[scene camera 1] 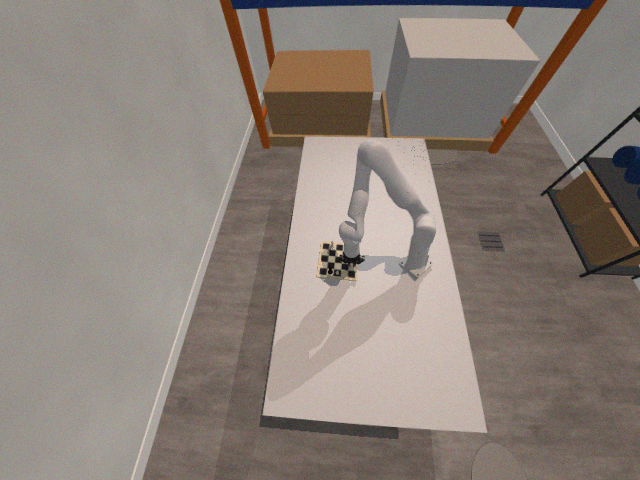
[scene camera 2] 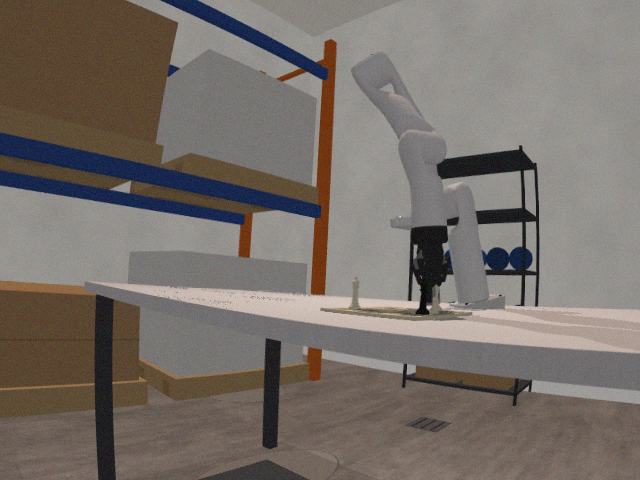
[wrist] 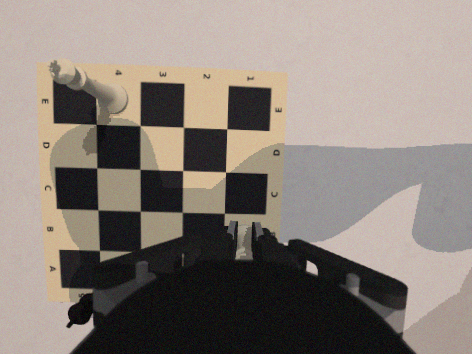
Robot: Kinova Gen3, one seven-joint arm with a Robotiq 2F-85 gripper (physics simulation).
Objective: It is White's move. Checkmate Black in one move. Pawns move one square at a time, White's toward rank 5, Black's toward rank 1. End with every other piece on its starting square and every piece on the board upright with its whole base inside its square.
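Frame: origin at the arm's base, x up, y ahead, z left, level; metres.
Seen in the pictures: gripper, between the fingertips: [scene camera 1: 352, 265] [wrist: 244, 232]; arm's base, origin of its link: [scene camera 1: 416, 261] [scene camera 2: 473, 299].
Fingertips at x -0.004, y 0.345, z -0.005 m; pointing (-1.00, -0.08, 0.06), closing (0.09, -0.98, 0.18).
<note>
Pixels of each thing's middle, then the offset from my fingertips to it. Level surfaces: height alone.
- chessboard, middle of its body: [wrist: 162, 190] [scene camera 2: 399, 312] [scene camera 1: 338, 260] dy +0.068, dx -0.014, dz -0.045 m
- white king, middle of its body: [wrist: 88, 85] [scene camera 2: 355, 292] [scene camera 1: 332, 243] dy +0.095, dx +0.020, dz -0.131 m
- black king, middle of its body: [wrist: 100, 292] [scene camera 2: 423, 296] [scene camera 1: 330, 269] dy +0.119, dx +0.020, dz +0.022 m
- small pale piece, middle of its body: [scene camera 2: 434, 304] [scene camera 1: 337, 272] dy +0.081, dx +0.005, dz +0.032 m
- long white table, height of its surface: dx -0.017 m
The chessboard [scene camera 1: 318, 260] [wrist: 43, 167] lies flat on the table. The white king [scene camera 1: 331, 245] [scene camera 2: 355, 295] [wrist: 111, 98] stands upright on E4. My gripper [scene camera 1: 351, 262] [scene camera 2: 431, 287] [wrist: 244, 232] points down at the board's rank 1 side and is shut on a white piece [scene camera 2: 435, 302] [wrist: 243, 245], over or at B1. Its type and base are hidden in the wrist view; I cannot tell whether it touches the board. The black king [scene camera 1: 330, 270] [scene camera 2: 422, 306] [wrist: 79, 314] stands upright around A4, its base hidden in the wrist view. A small pale piece [scene camera 1: 337, 272] is beside it around A3.
The long white table [scene camera 1: 372, 361] carries the board and the arm's base [scene camera 1: 416, 272], which is beyond the board's rank 1 side. The black king is close to my gripper's left side in the wrist view. Large boxes [scene camera 1: 319, 111] and a storage rack [scene camera 2: 324, 170] are beyond the table.
</note>
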